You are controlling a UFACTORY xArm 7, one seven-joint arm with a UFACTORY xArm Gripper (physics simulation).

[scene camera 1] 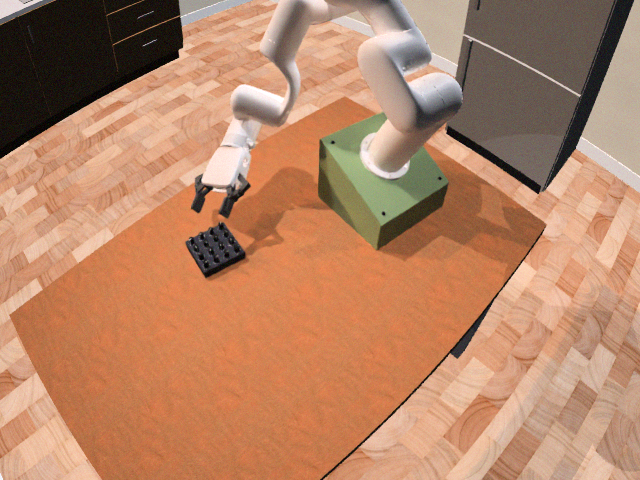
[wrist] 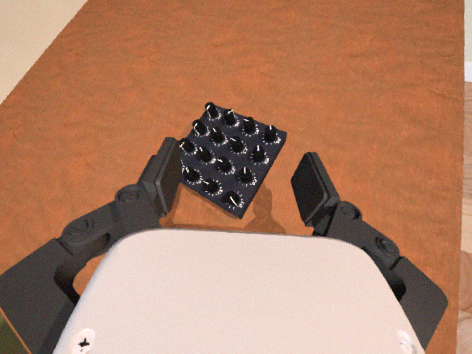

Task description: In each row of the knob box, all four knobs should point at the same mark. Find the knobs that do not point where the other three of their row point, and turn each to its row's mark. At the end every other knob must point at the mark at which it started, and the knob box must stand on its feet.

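Frame: origin at the arm's base, x right, y ahead, z up, level; millimetres.
Seen in the pictures: gripper, fingertip midpoint: (scene camera 1: 208, 213) (wrist: 240, 160); arm's base, link origin: (scene camera 1: 384, 156).
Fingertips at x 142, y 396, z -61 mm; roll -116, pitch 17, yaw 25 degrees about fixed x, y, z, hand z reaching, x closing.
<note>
Offsets run from my fingertips to a thing's top centre. Level surfaces: height alone.
The black knob box {dx -45, dy +20, dz -44 mm} (scene camera 1: 225, 264) (wrist: 207, 170) stands flat on the orange mat, its knobs facing up. In the wrist view, the right-hand line has three knobs (wrist: 270, 134) (wrist: 258, 154) (wrist: 245, 175) with white lines pointing up, while the white line of its nearest knob {dx -5, dy -24, dz -44 mm} (wrist: 232, 200) slants down to the right. A far knob {dx -56, dy +61, dz -44 mm} (wrist: 230, 117) has its line tipped up-right; others in its line tip up-left. The near left corner is hidden behind the left finger. My gripper (scene camera 1: 210, 210) (wrist: 240, 160) is open and empty, above the box's side toward the arm.
The orange mat {dz -82 mm} (scene camera 1: 289, 351) (wrist: 350, 65) extends around the box. The green base block (scene camera 1: 351, 206) carrying the arm stands to the right of the box in the scene view. A grey fridge (scene camera 1: 516, 98) and dark cabinets (scene camera 1: 67, 67) stand beyond the mat.
</note>
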